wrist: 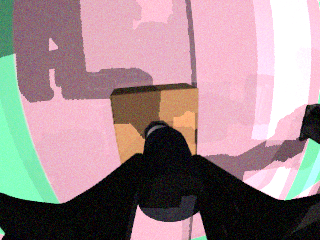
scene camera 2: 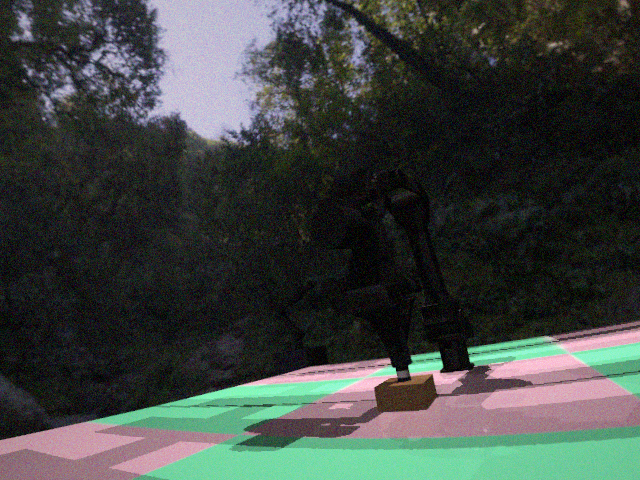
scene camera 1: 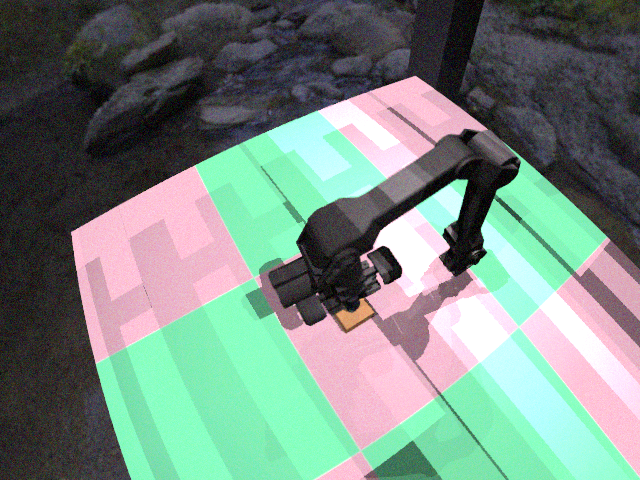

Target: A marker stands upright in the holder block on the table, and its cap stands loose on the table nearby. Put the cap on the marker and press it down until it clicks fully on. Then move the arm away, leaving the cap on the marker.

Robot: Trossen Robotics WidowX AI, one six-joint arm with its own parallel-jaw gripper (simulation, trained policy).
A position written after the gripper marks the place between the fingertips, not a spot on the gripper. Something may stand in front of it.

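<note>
The gripper (scene camera 1: pixel 352 300) visible. In the wrist view, a dark cap (wrist: pixel 171 189). Gripper (wrist: pixel 167 160) there too.
</note>
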